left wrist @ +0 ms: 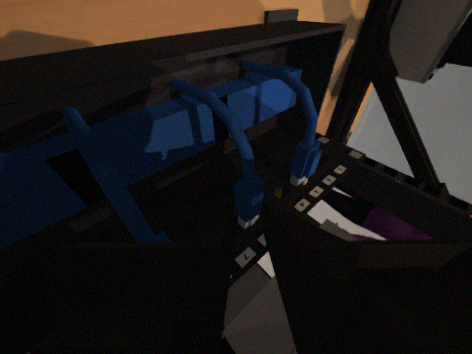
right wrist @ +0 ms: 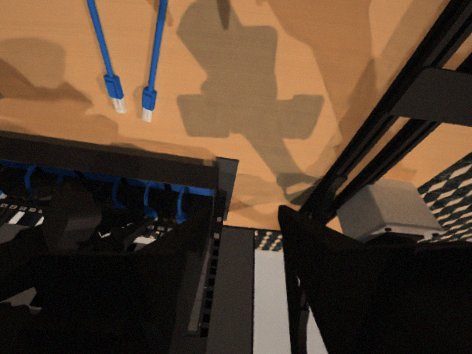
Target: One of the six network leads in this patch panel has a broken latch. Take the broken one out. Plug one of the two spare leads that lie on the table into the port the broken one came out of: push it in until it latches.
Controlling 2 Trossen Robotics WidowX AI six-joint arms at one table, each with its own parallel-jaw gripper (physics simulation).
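Places are measured from the left arm's base along level axes (x up, y left, z back), in centimetres.
Pixels of known places: left gripper, between the fingertips: (left wrist: 248, 206) (right wrist: 151, 215); right gripper, between the fingertips: (right wrist: 244, 212); right arm's base, origin of its link: (left wrist: 455, 40) (right wrist: 390, 240).
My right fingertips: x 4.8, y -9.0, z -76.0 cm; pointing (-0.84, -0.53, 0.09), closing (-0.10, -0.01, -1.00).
Observation:
For each thing: its middle in the pictures, then the offset to it from my right fingertips. "spot": a spot on its surface instead. Level surfaces: height alone.
- blue lead's plug, middle of its body: (left wrist: 253, 213) dx -6.6, dy -17.3, dz +16.2 cm
- blue plug, a spot on its surface: (left wrist: 306, 159) spot: dx -6.5, dy -16.4, dz +11.4 cm
- panel's end bracket, a spot on its surface: (right wrist: 227, 185) spot: dx -15.3, dy -18.2, dz +3.7 cm
- wooden table, height of its surface: dx -15.7 cm
The patch panel (left wrist: 222, 37) (right wrist: 100, 152) is a dark housing with blue leads and numbered ports. My left gripper (left wrist: 248, 206) is shut on a blue lead's plug (left wrist: 249, 197), above label 7. The fingers hide parts of the ports, and whether the plug is fully seated cannot be told. Another blue plug (left wrist: 306, 159) stands behind it to the right. A third lead (left wrist: 102, 175) bends down at the left, its end hidden. Two spare leads (right wrist: 114, 86) (right wrist: 149, 97) lie on the table. My right gripper (right wrist: 244, 212) is open and empty, beyond the panel's end. No broken latch can be made out.
The panel's end bracket (right wrist: 227, 185) stands close to the right gripper's left finger. A grey box (right wrist: 390, 207) lies right of that gripper, beside dark frame bars (right wrist: 375, 132). Arm shadows fall across the wooden table (right wrist: 345, 40). A purple shape (left wrist: 392, 225) shows beyond the panel's port row.

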